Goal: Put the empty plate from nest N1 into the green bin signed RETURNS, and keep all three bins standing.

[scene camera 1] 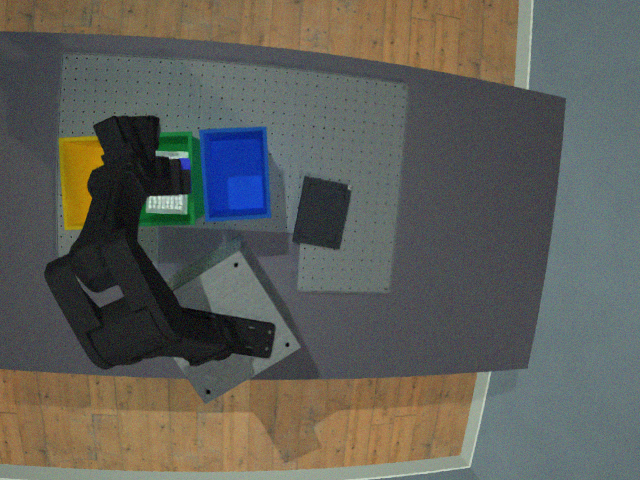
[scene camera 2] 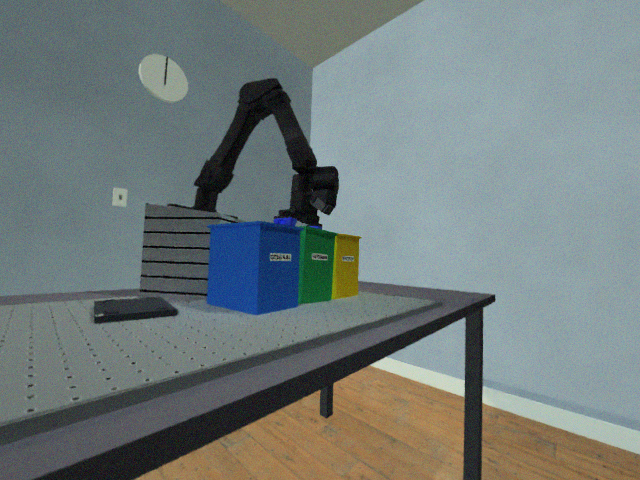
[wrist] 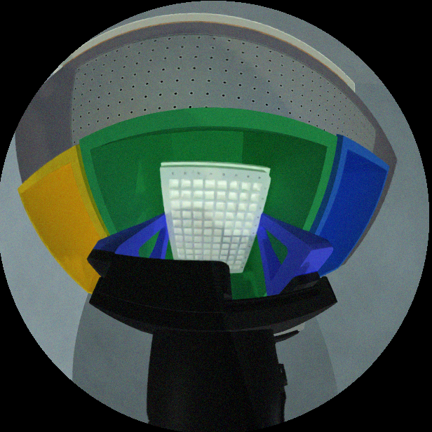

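Where they show: arm's base, origin of its link: (scene camera 1: 222,332) (scene camera 2: 203,214).
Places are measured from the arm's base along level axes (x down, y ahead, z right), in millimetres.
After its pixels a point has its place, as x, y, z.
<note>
The white plate (scene camera 1: 166,205) {93, 214, -156} (wrist: 215,200), with a grid of wells, is held between the blue fingers of my gripper (scene camera 2: 299,223) (wrist: 212,216). My gripper is shut on it by its two sides. The plate is within the outline of the green bin (scene camera 1: 195,206) {95, 222, -98} (scene camera 2: 316,279) {177, 351, -174} (wrist: 210,117), with green showing around it in the wrist view. In scene camera 2 the fingertips are partly hidden behind the bin rims, and the plate does not show there. The bin's white label is too blurred to read. The green bin stands upright.
The yellow bin (scene camera 1: 62,180) {55, 229, -362} (scene camera 2: 346,279) {184, 320, -311} (wrist: 50,210) and the blue bin (scene camera 1: 268,175) {55, 313, 36} (scene camera 2: 232,268) {150, 321, 29} (wrist: 360,200) stand upright on either side. A dark flat block (scene camera 1: 321,211) {223, 254, 189} (scene camera 2: 134,308) {223, 289, 196} lies on the perforated board (scene camera 1: 341,129) {234, 462, 199} (scene camera 2: 155,361) {235, 547, 201} (wrist: 200,65). The arm stands on a grey plinth (scene camera 1: 235,294) {6, 78, 13} (scene camera 2: 175,250) {115, 72, 89}.
</note>
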